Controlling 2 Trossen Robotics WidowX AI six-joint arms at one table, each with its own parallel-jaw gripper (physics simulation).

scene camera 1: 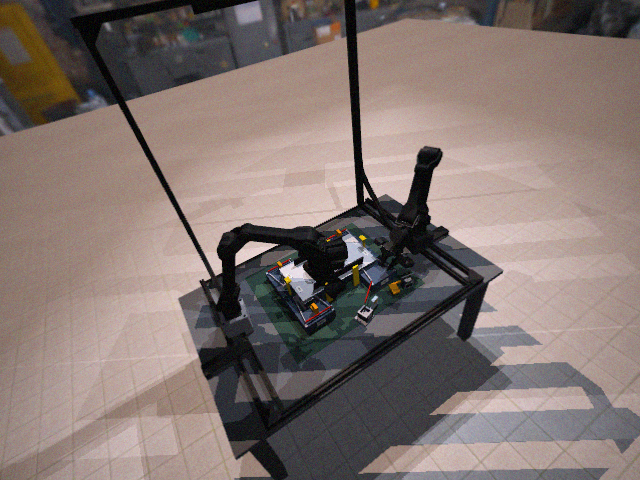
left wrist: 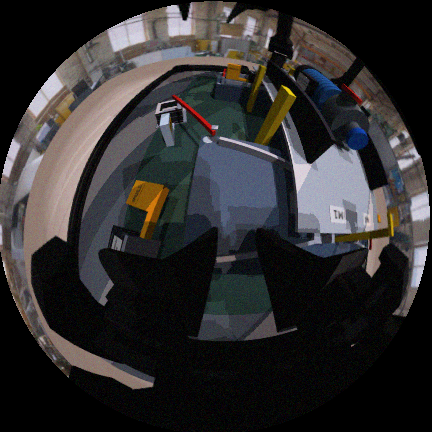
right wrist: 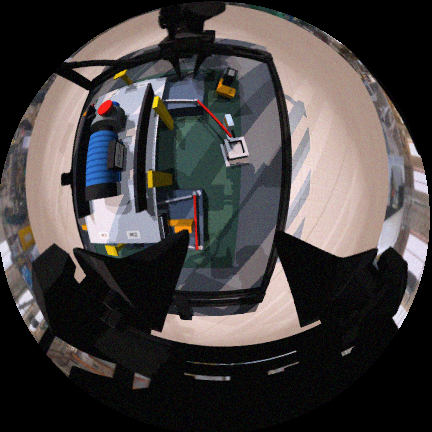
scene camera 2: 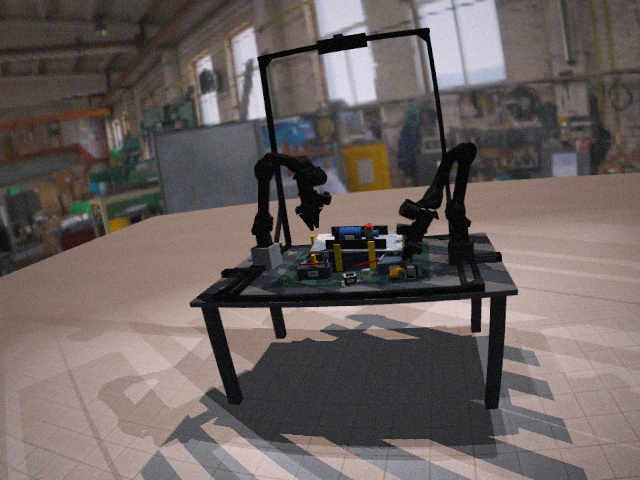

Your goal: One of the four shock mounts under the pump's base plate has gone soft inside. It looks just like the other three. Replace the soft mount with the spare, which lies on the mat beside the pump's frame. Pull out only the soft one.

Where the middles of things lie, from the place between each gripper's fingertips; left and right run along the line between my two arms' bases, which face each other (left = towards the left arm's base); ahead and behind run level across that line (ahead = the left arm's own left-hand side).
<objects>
The yellow frame post (left wrist: 284, 98) is 13 cm behind my right hand, 17 cm to the left of it and 15 cm below it.
My left hand is 2 cm past the yellow frame post, 13 cm to the left of it and 1 cm below it.
</objects>
